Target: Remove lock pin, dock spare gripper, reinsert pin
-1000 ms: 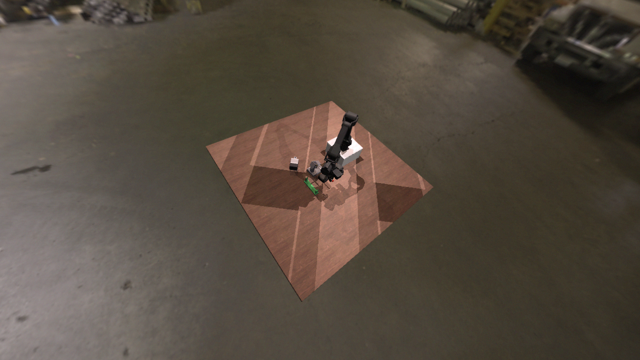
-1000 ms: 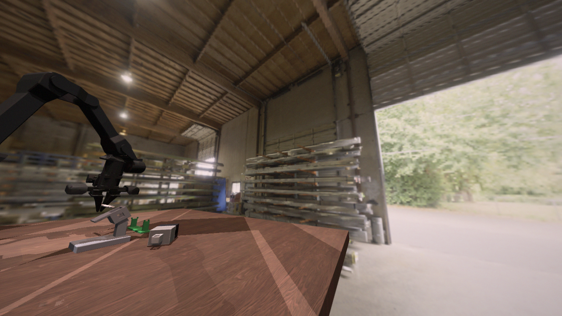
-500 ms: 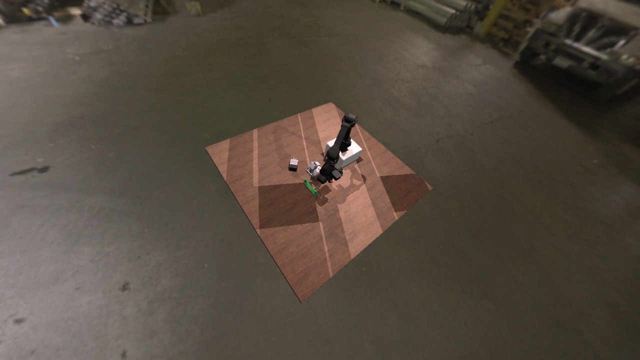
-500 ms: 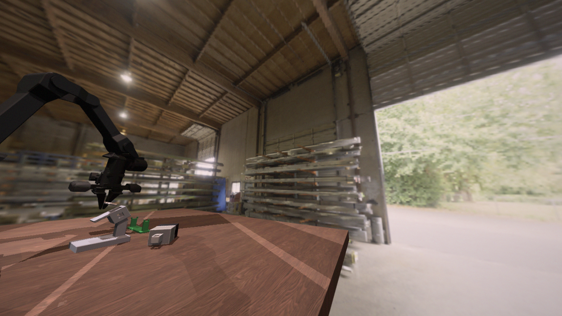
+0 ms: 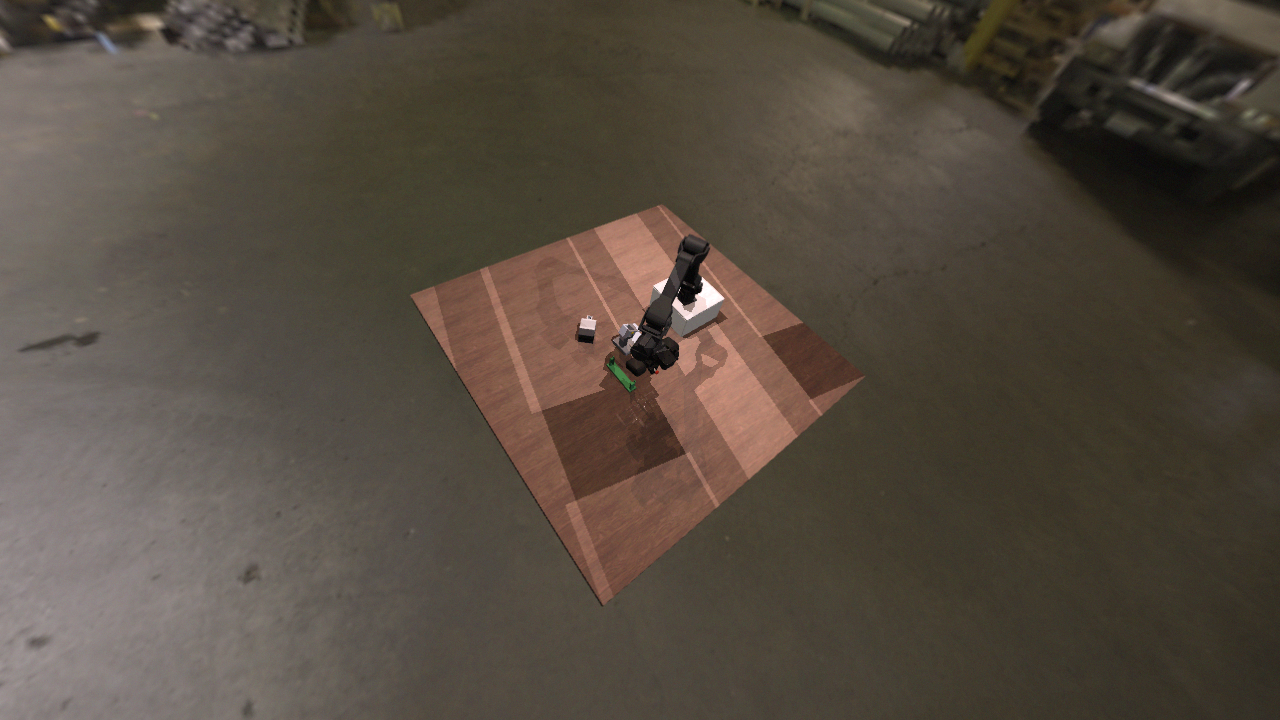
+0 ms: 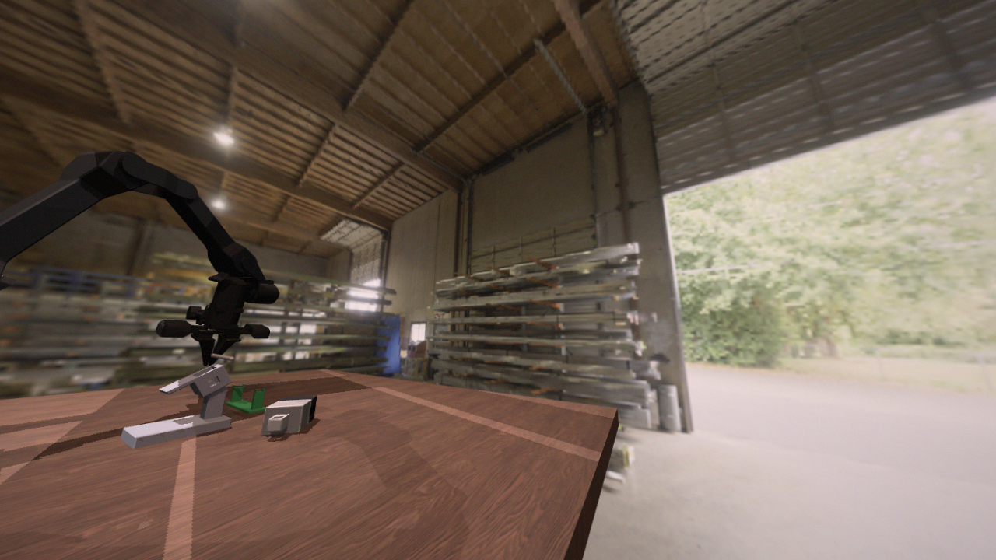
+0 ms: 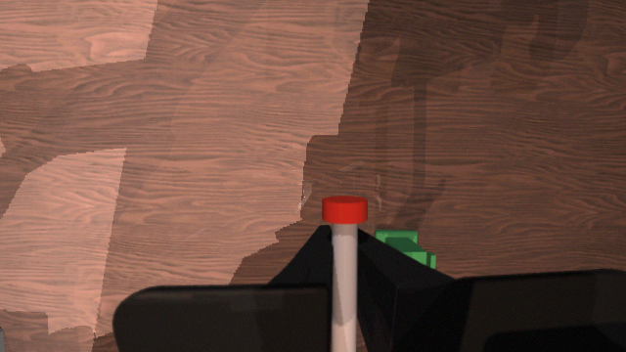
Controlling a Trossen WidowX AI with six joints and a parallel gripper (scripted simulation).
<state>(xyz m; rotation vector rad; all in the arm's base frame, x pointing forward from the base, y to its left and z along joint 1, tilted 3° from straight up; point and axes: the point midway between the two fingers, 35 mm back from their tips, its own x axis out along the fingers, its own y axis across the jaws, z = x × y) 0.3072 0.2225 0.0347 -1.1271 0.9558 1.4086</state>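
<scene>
Now: the green cradle 70 mm ahead of my gripper tip, 80 mm to the right of it and 70 mm below it. From my gripper tip the other things lie so: spare gripper (80 mm ahead, 320 mm to the right, 70 mm below); mount (30 mm behind, 200 mm to the right, 40 mm below).
</scene>
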